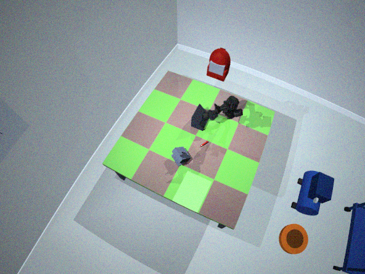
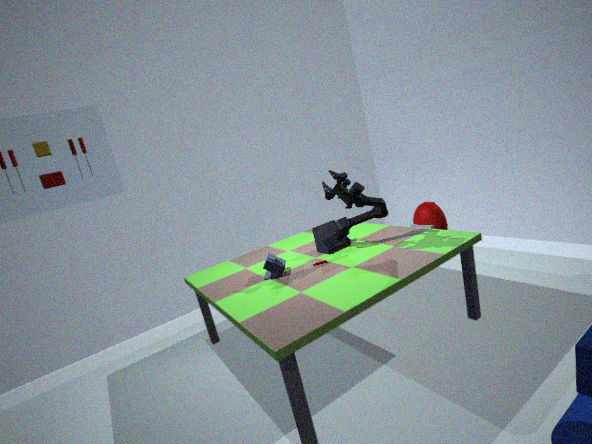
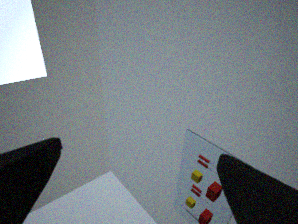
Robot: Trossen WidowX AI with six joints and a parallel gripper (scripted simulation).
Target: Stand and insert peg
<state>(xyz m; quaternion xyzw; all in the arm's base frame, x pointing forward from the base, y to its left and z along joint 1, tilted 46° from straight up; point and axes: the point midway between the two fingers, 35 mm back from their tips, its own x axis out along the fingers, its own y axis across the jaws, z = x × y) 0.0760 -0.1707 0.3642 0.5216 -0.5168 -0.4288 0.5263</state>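
The red peg lies 46 cm below my gripper tip, 16 cm ahead of it and 4 cm to the right of it. The rest, counted from my gripper tip: grey sloped panel (41 cm below, 35 cm ahead, 18 cm to the right).
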